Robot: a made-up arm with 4 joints.
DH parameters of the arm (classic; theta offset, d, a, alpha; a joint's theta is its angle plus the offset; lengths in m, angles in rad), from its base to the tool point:
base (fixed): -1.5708 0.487 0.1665 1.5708
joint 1: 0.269 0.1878 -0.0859 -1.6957
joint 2: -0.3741 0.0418 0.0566 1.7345
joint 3: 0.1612 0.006 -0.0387 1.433
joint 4: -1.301 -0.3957 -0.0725 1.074
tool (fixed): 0.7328 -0.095 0 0
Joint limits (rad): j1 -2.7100..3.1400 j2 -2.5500..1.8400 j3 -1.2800..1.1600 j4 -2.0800..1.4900
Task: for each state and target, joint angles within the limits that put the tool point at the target. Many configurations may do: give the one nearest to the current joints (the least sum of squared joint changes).
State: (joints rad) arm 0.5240 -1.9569 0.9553 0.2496
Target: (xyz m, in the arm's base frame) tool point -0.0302 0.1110 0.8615
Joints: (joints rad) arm 0.1252 -1.9695 0.1839 -0.2597
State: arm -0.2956 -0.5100 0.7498 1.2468
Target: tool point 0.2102 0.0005 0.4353
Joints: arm -0.0711 -1.0205 1.1600 1.4277
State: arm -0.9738 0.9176 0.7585 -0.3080
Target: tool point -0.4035 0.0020 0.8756
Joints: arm -0.8300 1.0266 1.1355 -0.4013
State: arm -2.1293 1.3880 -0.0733 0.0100
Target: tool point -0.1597 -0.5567 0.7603
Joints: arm -1.1957 1.6908 0.0342 -0.0412
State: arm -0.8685 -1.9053 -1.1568 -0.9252
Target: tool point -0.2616 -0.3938 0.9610
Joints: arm -1.1207 -1.8478 -0.2793 -0.9855
